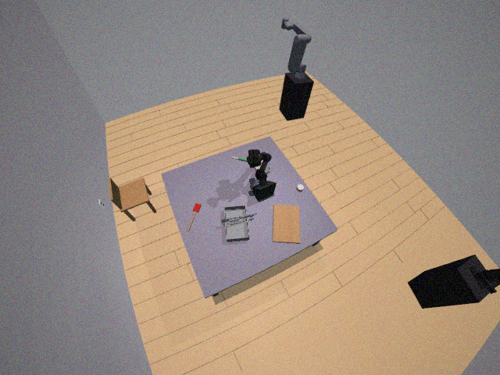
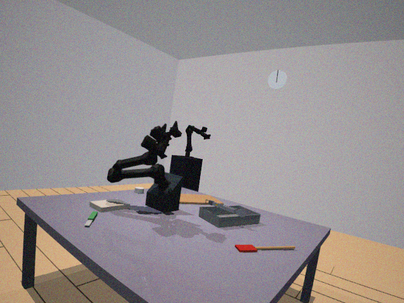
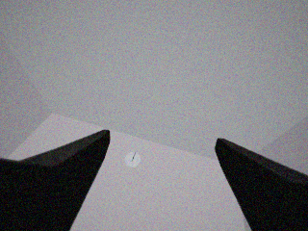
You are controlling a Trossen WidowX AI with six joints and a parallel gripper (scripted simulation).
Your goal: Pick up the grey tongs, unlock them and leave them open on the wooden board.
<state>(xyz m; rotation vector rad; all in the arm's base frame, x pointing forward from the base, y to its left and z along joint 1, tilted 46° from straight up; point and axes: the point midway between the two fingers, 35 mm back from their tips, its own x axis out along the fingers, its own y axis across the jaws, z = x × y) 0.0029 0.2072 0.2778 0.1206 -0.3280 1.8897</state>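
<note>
My gripper tip is now 480 mm above the roasting tin, 310 mm short of it and 270 mm to the right of it. Round my gripper tip: red spatula (640 mm ahead, 500 mm below, 60 mm to the left); then wooden board (500 mm below, 410 mm to the left, 120 mm behind).
</note>
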